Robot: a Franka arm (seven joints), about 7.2 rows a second.
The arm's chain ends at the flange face. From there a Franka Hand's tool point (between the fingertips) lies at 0.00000 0.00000 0.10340 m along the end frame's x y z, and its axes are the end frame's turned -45 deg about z.
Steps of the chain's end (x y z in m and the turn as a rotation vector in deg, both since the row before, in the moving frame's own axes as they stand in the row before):
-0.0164, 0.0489, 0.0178, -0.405, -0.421, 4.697
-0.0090, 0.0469, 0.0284, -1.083, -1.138, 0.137
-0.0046, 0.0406, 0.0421, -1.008, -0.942, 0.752
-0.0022, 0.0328, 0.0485, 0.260, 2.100, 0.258
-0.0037, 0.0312, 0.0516, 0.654, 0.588, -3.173
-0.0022, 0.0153, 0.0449, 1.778, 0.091, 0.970
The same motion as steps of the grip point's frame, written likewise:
-0.0472, 0.0229, 0.0178, 0.011, -0.584, 4.697
-0.0424, 0.0267, 0.0284, 0.039, -1.570, 0.137
-0.0344, 0.0255, 0.0421, -0.047, -1.379, 0.752
-0.0217, 0.0240, 0.0484, -1.301, 1.669, 0.258
-0.0231, 0.0193, 0.0516, 0.047, 0.878, -3.173
-0.0100, 0.0071, 0.0449, 1.193, 1.322, 0.970

